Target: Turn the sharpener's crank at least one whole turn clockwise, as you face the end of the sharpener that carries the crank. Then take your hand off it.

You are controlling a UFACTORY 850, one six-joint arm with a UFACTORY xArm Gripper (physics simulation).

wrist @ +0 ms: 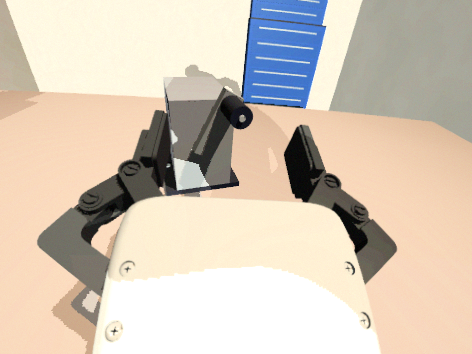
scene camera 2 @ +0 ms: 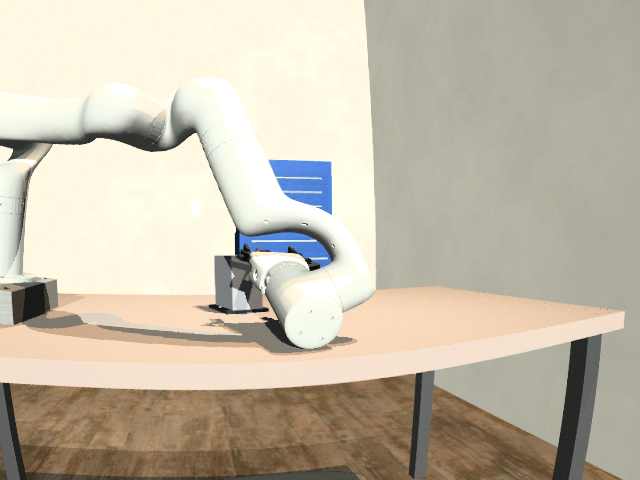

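The sharpener (scene camera 2: pixel 224 284) (wrist: pixel 192 117) is a grey, block-shaped body standing upright on a dark base plate. In the wrist view its crank arm (wrist: pixel 212 127) slants from low on the end face up to the right. The black crank handle (wrist: pixel 237 113) is at the arm's upper end, near the body's top right edge. My gripper (scene camera 2: pixel 268 251) (wrist: pixel 232 133) is wide open, in front of the crank end. In the wrist view the handle shows in the gap between the two fingers, touching neither. In the scene view the gripper and wrist hide the crank and part of the body.
The sharpener stands on a light wooden table (scene camera 2: pixel 465 315) (wrist: pixel 415 200). A blue drawer cabinet (scene camera 2: pixel 305 170) (wrist: pixel 282 60) stands behind the table, against the pale wall. The arm's base (scene camera 2: pixel 33 299) is at the table's left. The table's right corner shows in the scene view.
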